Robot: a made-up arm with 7 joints.
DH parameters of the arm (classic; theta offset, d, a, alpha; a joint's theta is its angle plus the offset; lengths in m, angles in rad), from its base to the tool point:
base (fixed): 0 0.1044 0.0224 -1.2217
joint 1: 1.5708 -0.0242 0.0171 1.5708
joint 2: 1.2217 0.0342 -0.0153 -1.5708
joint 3: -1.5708 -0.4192 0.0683 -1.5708
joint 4: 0 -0.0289 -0.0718 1.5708
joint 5: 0 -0.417 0.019 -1.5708
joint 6: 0 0.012 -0.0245 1.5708
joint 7: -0.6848 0 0.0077 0
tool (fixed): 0.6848 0.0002 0 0
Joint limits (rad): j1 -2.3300..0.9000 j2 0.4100..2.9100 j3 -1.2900..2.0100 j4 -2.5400..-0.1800 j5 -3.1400..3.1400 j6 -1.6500..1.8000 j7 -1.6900..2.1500
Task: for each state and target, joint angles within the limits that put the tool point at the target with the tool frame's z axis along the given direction. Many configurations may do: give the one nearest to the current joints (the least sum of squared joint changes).
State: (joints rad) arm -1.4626 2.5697 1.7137 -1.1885 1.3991 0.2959 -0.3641
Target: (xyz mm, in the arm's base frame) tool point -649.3 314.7 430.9 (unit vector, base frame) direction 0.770 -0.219 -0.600
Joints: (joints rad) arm -1.4071 2.7159 1.4449 -0.5326 1.1008 0.3635 -0.3524
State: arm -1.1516 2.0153 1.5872 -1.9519 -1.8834 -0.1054 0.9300
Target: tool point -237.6 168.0 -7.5 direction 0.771 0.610 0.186
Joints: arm -1.8323 1.7996 2.0100 -2.5257 -1.5435 -0.5100 0.9389
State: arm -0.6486 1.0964 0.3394 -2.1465 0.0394 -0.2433 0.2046
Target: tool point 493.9 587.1 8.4 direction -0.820 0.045 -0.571
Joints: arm -0.0619 1.1145 0.4848 -1.3116 0.0139 -0.5167 0.1969
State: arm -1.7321 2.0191 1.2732 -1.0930 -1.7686 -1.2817 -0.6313
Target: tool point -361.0 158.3 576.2 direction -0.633 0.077 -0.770
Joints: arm -1.4972 2.0467 0.9816 -1.8025 -1.6725 -1.6500 -0.5848
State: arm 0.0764 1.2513 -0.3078 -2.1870 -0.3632 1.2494 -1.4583
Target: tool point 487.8 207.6 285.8 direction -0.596 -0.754 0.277
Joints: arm -0.4749 1.2536 0.2795 -2.0384 0.2807 1.7914 -1.4626
